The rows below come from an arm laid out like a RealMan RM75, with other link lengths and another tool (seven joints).
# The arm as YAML. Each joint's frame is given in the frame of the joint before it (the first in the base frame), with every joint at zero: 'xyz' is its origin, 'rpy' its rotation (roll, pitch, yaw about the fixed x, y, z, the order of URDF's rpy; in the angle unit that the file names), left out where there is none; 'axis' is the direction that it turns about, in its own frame. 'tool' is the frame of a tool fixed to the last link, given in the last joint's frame.
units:
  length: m
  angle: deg
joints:
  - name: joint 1
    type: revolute
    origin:
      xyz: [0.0, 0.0, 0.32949]
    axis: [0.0, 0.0, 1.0]
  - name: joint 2
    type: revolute
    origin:
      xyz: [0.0, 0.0, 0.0]
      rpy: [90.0, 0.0, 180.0]
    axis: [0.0, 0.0, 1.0]
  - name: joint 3
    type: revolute
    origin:
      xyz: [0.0, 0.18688, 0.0]
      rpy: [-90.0, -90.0, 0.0]
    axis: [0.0, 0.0, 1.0]
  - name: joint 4
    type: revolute
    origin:
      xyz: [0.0, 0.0, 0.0]
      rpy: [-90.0, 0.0, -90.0]
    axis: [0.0, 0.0, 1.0]
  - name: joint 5
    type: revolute
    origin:
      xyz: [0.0, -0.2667, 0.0]
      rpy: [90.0, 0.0, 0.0]
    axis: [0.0, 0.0, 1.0]
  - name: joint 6
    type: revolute
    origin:
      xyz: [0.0, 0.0, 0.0]
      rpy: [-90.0, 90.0, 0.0]
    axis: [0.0, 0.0, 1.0]
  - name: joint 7
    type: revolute
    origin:
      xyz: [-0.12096, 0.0, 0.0]
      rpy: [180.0, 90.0, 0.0]
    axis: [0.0, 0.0, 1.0]
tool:
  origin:
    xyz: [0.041, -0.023, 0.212]
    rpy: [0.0, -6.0, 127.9]
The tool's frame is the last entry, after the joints.
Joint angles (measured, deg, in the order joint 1, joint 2, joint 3, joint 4, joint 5, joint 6, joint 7), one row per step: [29.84, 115.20, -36.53, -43.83, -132.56, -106.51, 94.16]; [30.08, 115.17, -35.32, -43.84, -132.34, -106.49, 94.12]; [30.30, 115.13, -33.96, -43.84, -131.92, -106.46, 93.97]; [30.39, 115.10, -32.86, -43.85, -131.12, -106.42, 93.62]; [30.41, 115.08, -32.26, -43.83, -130.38, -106.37, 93.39]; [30.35, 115.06, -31.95, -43.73, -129.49, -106.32, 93.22]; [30.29, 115.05, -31.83, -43.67, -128.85, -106.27, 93.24]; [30.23, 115.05, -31.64, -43.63, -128.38, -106.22, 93.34]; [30.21, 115.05, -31.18, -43.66, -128.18, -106.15, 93.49]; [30.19, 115.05, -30.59, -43.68, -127.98, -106.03, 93.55]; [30.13, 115.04, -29.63, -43.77, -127.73, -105.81, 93.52]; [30.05, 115.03, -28.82, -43.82, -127.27, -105.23, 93.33]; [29.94, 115.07, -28.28, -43.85, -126.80, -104.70, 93.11]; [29.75, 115.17, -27.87, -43.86, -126.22, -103.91, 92.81]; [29.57, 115.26, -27.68, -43.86, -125.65, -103.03, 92.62]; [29.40, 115.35, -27.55, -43.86, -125.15, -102.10, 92.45]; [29.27, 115.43, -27.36, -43.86, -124.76, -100.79, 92.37]
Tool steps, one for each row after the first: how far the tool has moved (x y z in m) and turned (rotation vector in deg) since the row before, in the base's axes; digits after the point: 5 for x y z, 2 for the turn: [-0.00239, 0.00553, 0.00459, 1.12, 0.68, -0.19]; [-0.00313, 0.00646, 0.00566, 1.39, 0.89, -0.13]; [-0.00413, 0.00625, 0.00577, 1.48, 1.04, 0.12]; [-0.00331, 0.00418, 0.00388, 1.01, 0.79, 0.12]; [-0.00343, 0.00317, 0.00297, 0.81, 0.82, 0.10]; [-0.00221, 0.00199, 0.00182, 0.48, 0.55, -0.03]; [-0.00139, 0.00175, 0.00170, 0.41, 0.46, -0.16]; [-0.00024, 0.00223, 0.00235, 0.50, 0.34, -0.32]; [-0.00006, 0.00279, 0.00289, 0.67, 0.36, -0.32]; [0.00054, 0.00451, 0.00493, 1.15, 0.44, -0.43]; [0.00089, 0.00610, 0.00516, 1.46, 0.34, -0.36]; [0.00059, 0.00478, 0.00381, 1.19, 0.29, -0.24]; [0.00128, 0.00538, 0.00348, 1.34, 0.22, -0.30]; [0.00163, 0.00516, 0.00274, 1.19, 0.10, -0.36]; [0.00208, 0.00502, 0.00243, 1.12, 0.00, -0.39]; [0.00389, 0.00666, 0.00291, 1.35, -0.22, -0.67]
